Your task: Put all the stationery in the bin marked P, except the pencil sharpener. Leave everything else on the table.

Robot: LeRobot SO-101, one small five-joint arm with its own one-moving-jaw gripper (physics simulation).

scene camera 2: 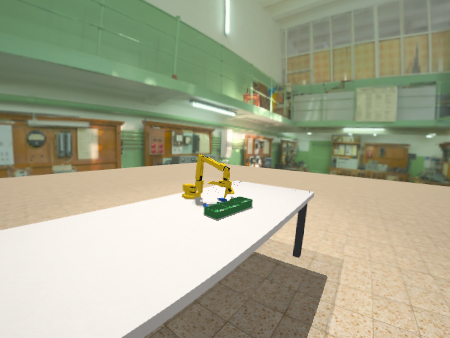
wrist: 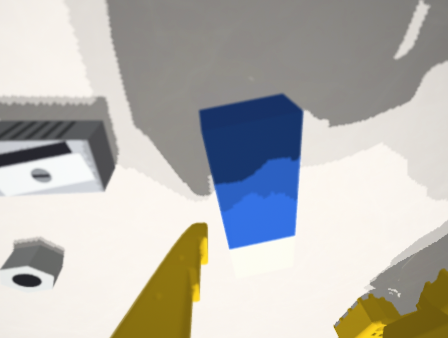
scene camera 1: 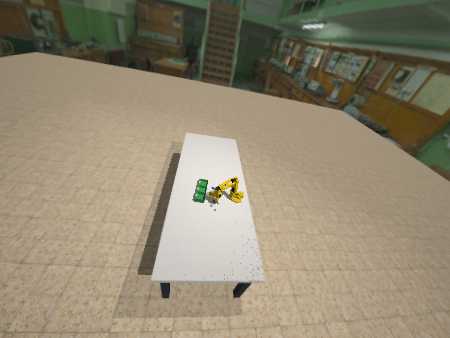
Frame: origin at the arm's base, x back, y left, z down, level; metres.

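Where they show: hand, tool point: (scene camera 2: pixel 224 197) (wrist: pixel 207 237) (scene camera 1: pixel 216 202); arm's base, link origin: (scene camera 2: pixel 194 197) (wrist: pixel 403 295) (scene camera 1: pixel 233 198).
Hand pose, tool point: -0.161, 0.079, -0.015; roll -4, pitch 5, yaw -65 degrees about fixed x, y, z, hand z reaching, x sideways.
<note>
Each offset is from my tool point to the top centre of the thing, as dx, dy, dz. Level surfaces: height alone.
A blue eraser @(+0.004, -0.017, +0.002) (wrist: pixel 257 187) (scene camera 2: pixel 222 199) with a white end lies on the table, partly in shadow. A grey metal pencil sharpener @(-0.039, +0.023, +0.004) (wrist: pixel 50 160) lies left of it in the wrist view. My gripper (scene camera 1: pixel 213 198) (scene camera 2: pixel 218 190) is open and empty above the table, close to the eraser. In the wrist view its notched fixed jaw shows below and left of the eraser, and the moving jaw is out of the picture. A green bin block @(-0.129, -0.126, -0.024) (scene camera 1: pixel 201 190) (scene camera 2: pixel 228 208) with several compartments stands beyond the gripper from the arm's base. The letter P cannot be read.
A grey hex nut @(-0.007, +0.068, +0.006) (wrist: pixel 32 265) lies below the sharpener in the wrist view. Another small blue thing @(-0.018, -0.171, +0.001) (scene camera 1: pixel 213 188) (scene camera 2: pixel 205 204) lies near the bins. Part of the yellow arm (wrist: pixel 370 317) shows at the wrist view's lower right. All stand on the long white table @(dz +0.015) (scene camera 1: pixel 207 250) (scene camera 2: pixel 125 270).
</note>
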